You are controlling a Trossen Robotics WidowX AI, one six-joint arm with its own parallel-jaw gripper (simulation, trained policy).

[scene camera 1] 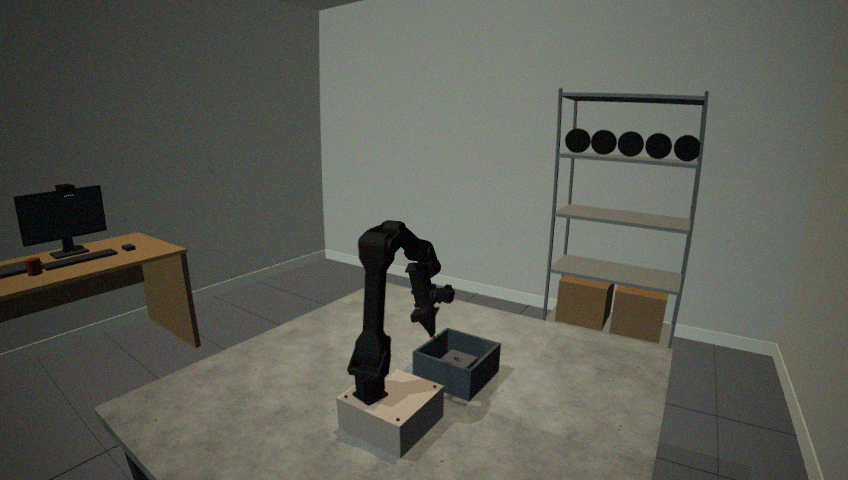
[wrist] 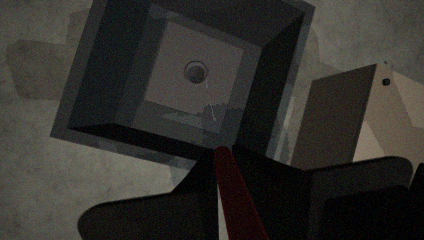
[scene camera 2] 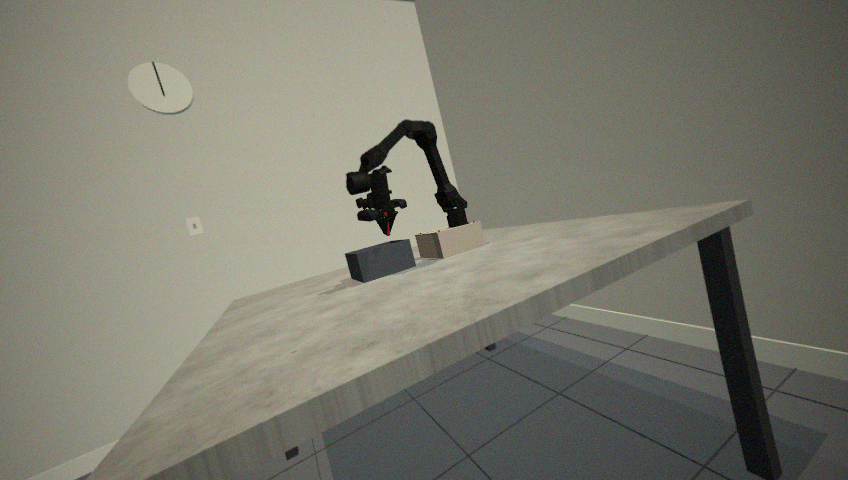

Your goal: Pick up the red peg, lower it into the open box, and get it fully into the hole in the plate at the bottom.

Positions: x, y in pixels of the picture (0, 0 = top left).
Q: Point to a dark-grey box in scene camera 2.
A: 367, 264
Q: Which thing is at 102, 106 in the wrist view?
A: A dark-grey box.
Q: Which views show the dark-grey box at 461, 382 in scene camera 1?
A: Scene camera 1, the wrist view and scene camera 2: all of them.
